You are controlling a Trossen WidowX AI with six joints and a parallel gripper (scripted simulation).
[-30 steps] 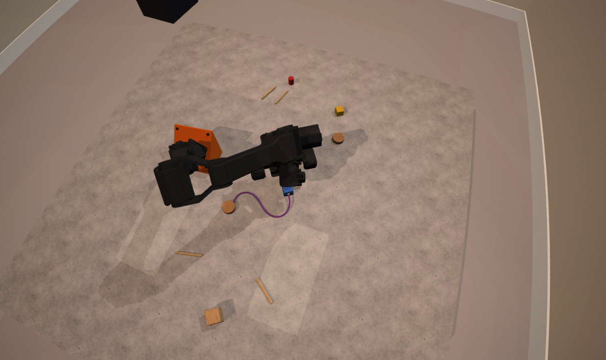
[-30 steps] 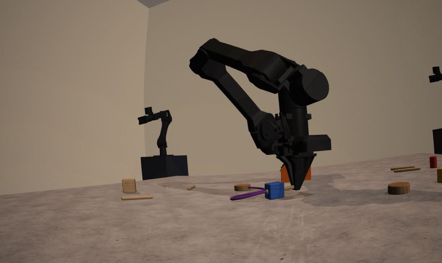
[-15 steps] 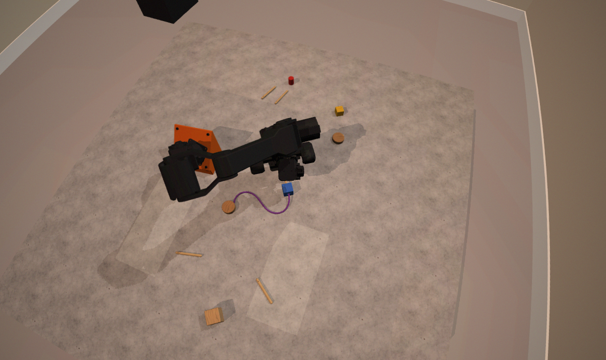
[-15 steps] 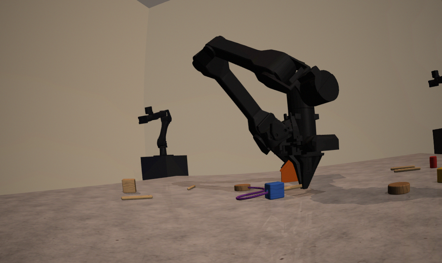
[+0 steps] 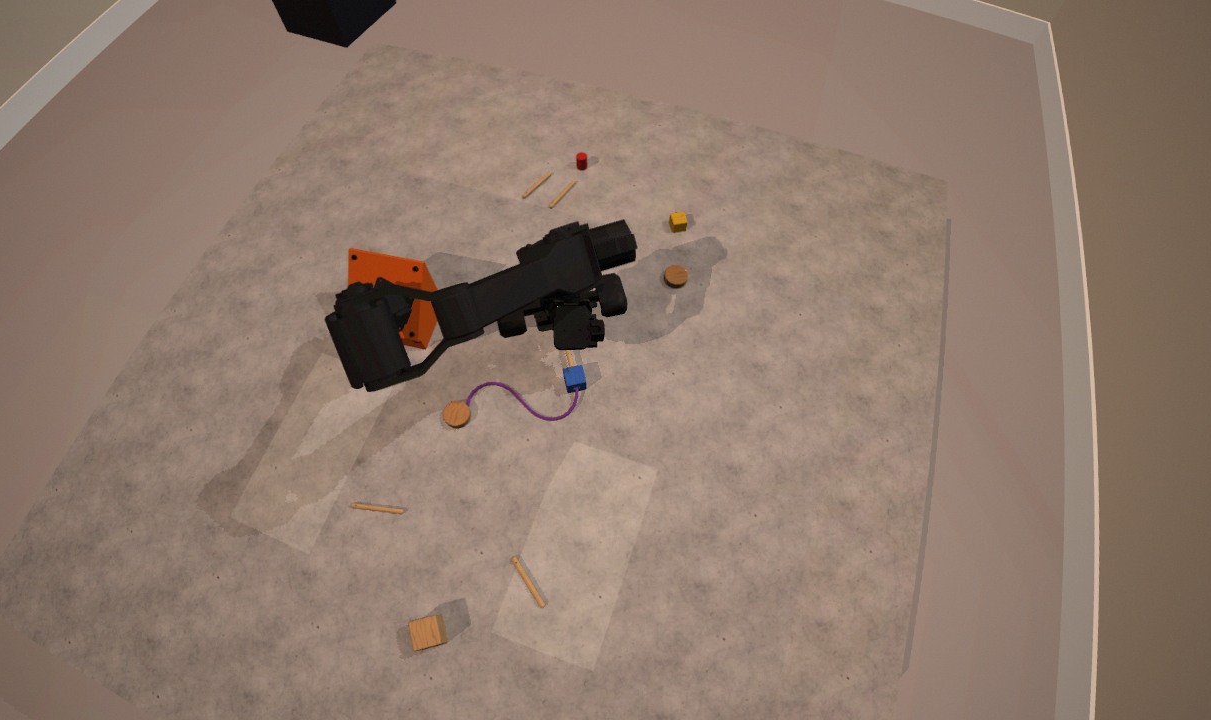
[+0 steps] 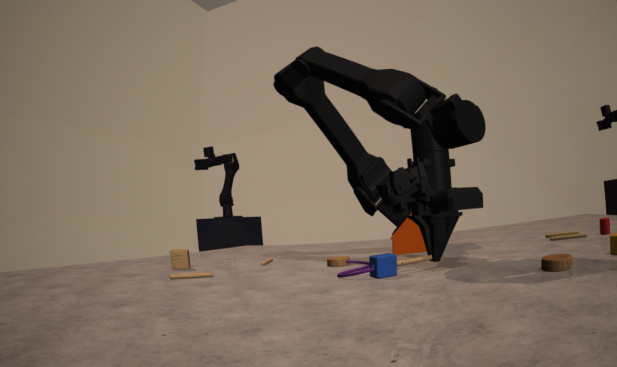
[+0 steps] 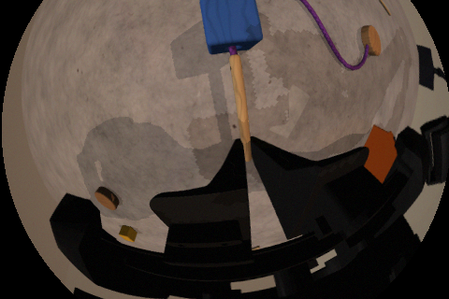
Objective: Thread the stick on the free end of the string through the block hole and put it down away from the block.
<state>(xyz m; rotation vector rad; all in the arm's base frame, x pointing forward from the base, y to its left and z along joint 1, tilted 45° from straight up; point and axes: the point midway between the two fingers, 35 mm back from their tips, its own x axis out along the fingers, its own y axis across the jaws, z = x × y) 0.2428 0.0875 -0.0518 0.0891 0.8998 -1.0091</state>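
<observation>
The blue block is 5 cm ahead of my gripper tip, 7 cm to the right of it and 1 cm above it. From my gripper tip the other things lie so: thin wooden stick: 3 cm ahead, 3 cm to the right, 1 cm above; then wooden disc: 12 cm ahead, 18 cm to the left; then round wooden button: 8 cm behind, 19 cm to the right.
</observation>
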